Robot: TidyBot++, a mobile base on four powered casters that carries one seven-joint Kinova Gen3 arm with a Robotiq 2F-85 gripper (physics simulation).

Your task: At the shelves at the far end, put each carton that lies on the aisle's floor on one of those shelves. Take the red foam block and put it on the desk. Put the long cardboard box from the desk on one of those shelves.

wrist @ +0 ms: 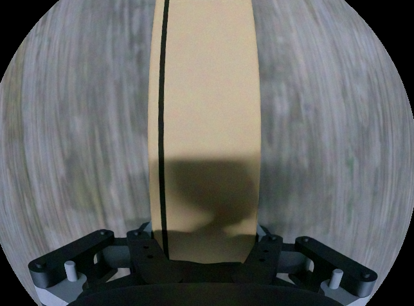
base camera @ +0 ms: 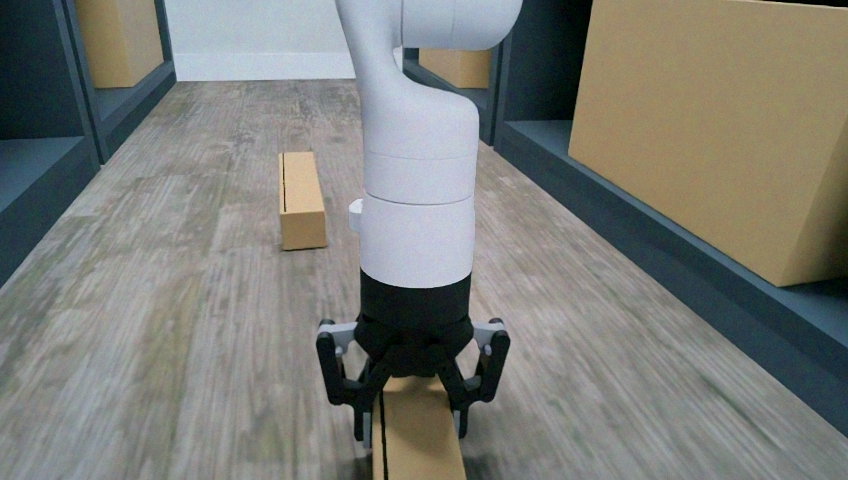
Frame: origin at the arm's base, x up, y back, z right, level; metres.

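Where they show: gripper, fingertip midpoint: (base camera: 410, 440).
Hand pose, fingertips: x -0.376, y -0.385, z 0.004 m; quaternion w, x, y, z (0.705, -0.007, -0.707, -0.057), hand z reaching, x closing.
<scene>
After its pixels a point has its place.
A long cardboard carton (base camera: 419, 457) {x -0.339, y -0.338, z 0.010 m} (wrist: 210, 100) with a black stripe along its left side lies on the aisle's floor, directly under the arm. My gripper (base camera: 411, 437) {x -0.376, y -0.385, z 0.004 m} (wrist: 204, 231) points straight down and is shut on this carton, one finger against each long side. A second carton (base camera: 302, 184) {x -0.339, y -0.832, z -0.170 m}, also with a black stripe, lies on the floor farther up the aisle, left of the arm. The red foam block, the desk and the long cardboard box on it do not show in either view.
A dark shelf unit (base camera: 47, 202) {x -0.360, y -0.782, z -0.544 m} lines the left side, with a carton (base camera: 113, 47) {x -0.221, y -1.422, z -0.762 m} on its low shelf. Another shelf unit (base camera: 595, 208) {x -0.361, y -0.830, z 0.287 m} lines the right side, holding a large carton (base camera: 702, 118) {x -0.182, y -0.697, z 0.342 m} and a farther one (base camera: 461, 68) {x -0.265, y -1.555, z 0.120 m}. A white wall (base camera: 255, 35) {x -0.245, y -2.019, z -0.580 m} closes the aisle's far end.
</scene>
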